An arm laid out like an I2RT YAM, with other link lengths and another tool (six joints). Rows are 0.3 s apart.
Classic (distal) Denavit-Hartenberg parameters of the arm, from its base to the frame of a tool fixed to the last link. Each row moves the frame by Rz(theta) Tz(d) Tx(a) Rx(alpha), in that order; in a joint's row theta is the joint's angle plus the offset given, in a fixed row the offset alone. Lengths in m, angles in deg.
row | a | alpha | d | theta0
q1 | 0.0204 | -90 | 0.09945 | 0
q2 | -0.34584 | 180 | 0 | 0
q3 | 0.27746 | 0 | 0 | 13.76
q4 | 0.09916 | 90 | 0.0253 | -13.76
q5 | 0 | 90 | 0 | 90
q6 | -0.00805 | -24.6 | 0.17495 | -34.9
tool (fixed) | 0 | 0 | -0.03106 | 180
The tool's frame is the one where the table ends.
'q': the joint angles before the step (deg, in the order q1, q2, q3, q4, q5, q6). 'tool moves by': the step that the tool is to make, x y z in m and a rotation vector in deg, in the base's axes. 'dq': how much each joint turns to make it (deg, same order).
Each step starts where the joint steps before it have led.
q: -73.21, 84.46, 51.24, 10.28, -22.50, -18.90
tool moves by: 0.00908, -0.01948, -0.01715, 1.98, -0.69, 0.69
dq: 0.09, 5.01, 1.76, 1.93, -1.05, 0.97
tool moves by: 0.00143, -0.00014, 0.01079, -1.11, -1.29, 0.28
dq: -0.01, -0.52, 0.35, 0.88, -0.62, 0.79
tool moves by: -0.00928, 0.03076, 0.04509, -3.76, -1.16, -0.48
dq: 0.18, -8.25, -0.70, -3.51, 0.62, 0.27
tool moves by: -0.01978, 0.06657, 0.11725, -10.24, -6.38, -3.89
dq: 1.84, -16.00, 3.51, -6.24, 5.00, 4.30
